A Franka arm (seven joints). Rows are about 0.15 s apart.
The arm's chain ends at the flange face. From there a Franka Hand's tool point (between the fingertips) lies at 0.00 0.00 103.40 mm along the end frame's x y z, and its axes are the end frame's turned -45 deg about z.
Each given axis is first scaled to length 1.
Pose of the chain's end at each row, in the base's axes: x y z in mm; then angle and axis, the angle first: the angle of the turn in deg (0 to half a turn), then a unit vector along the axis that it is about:
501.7 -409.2 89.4 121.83 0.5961 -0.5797 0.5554
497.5 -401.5 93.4 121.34 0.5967 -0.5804 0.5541
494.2 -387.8 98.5 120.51 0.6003 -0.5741 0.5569
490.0 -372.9 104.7 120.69 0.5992 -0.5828 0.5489
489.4 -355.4 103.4 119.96 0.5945 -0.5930 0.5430
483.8 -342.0 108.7 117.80 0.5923 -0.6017 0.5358
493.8 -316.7 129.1 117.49 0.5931 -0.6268 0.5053
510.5 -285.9 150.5 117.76 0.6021 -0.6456 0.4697
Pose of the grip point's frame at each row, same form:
503.1 -512.4 83.6 101.18 0.8739 -0.3478 0.3397
498.2 -504.8 87.9 100.80 0.8751 -0.3484 0.3360
495.2 -491.1 94.3 99.91 0.8782 -0.3410 0.3355
489.5 -476.1 99.0 100.47 0.8780 -0.3495 0.3270
486.3 -458.6 97.5 100.10 0.8767 -0.3619 0.3169
476.9 -445.1 104.0 98.50 0.8788 -0.3722 0.2986
481.6 -419.0 120.0 99.72 0.8810 -0.3938 0.2623
494.3 -387.0 135.8 101.70 0.8869 -0.4041 0.2240

